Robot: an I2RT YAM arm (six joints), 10 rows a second.
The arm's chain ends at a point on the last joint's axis. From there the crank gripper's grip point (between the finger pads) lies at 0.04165 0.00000 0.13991 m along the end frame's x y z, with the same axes.
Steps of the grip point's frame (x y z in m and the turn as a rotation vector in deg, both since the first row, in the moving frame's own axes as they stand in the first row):
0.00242, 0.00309, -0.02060, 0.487, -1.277, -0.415
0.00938, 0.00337, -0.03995, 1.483, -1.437, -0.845
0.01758, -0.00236, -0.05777, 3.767, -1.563, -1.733
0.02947, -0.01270, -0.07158, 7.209, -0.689, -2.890
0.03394, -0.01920, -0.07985, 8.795, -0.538, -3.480
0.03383, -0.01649, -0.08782, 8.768, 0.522, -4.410
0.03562, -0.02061, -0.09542, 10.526, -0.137, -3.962
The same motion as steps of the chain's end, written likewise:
0.00555, 0.00457, -0.02149, 0.487, -1.277, -0.415
0.01293, 0.00759, -0.04090, 1.483, -1.437, -0.845
0.02157, 0.00807, -0.05851, 3.767, -1.563, -1.733
0.03165, 0.00693, -0.07083, 7.209, -0.689, -2.890
0.03598, 0.00469, -0.07839, 8.795, -0.538, -3.480
0.03351, 0.00803, -0.08556, 8.768, 0.522, -4.410
0.03694, 0.00779, -0.09290, 10.526, -0.137, -3.962

